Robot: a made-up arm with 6 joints. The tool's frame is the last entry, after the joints.
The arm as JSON. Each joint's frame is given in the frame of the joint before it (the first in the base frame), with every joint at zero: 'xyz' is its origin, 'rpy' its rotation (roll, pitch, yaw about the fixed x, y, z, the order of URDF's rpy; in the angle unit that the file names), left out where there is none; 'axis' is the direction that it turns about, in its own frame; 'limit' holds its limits. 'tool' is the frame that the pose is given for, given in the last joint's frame.
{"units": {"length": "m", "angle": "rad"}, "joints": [
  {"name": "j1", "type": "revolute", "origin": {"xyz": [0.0, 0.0, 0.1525], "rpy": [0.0, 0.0, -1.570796]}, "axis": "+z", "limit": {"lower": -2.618, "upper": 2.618}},
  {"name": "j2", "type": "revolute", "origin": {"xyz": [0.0, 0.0, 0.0], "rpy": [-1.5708, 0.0, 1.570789]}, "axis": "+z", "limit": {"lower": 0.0, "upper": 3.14}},
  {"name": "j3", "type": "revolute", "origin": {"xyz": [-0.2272, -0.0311, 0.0], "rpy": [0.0, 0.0, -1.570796]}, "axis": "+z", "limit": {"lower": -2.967, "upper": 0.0}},
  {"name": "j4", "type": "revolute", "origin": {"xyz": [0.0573, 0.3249, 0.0], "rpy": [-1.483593, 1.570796, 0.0]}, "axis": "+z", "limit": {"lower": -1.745, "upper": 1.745}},
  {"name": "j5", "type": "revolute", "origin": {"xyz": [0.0, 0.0, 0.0], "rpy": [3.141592, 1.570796, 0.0]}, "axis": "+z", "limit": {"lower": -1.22, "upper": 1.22}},
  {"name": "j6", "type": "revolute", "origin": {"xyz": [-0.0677, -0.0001, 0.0], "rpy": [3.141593, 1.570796, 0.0]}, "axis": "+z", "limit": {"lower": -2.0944, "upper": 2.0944}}
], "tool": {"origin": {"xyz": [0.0, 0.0, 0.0], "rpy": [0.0, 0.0, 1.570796]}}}
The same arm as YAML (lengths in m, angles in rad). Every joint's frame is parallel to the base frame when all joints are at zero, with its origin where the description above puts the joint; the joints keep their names.
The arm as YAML. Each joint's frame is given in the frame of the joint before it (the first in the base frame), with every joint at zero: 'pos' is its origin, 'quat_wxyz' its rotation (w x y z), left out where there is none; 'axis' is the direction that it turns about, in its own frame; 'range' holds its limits. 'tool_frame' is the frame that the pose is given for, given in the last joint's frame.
length_unit: m
angle_unit: rad
joints:
  - joint: j1
    pos: [0.0, 0.0, 0.1525]
    axis: [0.0, 0.0, 1.0]
    range: [-2.618, 2.618]
  - joint: j2
    pos: [0.0, 0.0, 0.0]
    axis: [0.0, 1.0, 0.0]
    range: [0.0, 3.14]
  - joint: j3
    pos: [-0.2272, 0.0, 0.0311]
    axis: [0.0, 1.0, 0.0]
    range: [-2.967, 0.0]
  - joint: j4
    pos: [0.3249, 0.0, 0.0573]
    axis: [0.9962, 0.0, 0.0871]
    range: [-1.745, 1.745]
  - joint: j5
    pos: [0.0, 0.0, 0.0]
    axis: [0.0, 1.0, 0.0]
    range: [-1.22, 1.22]
  - joint: j6
    pos: [0.0675, 0.0, 0.0058]
    axis: [0.9962, 0.0, 0.0871]
    range: [-2.0944, 2.0944]
tool_frame:
  pos: [0.0, 0.0, 0.0]
  quat_wxyz: [0.737256, 0.000001, 0.675613, -0.000004]

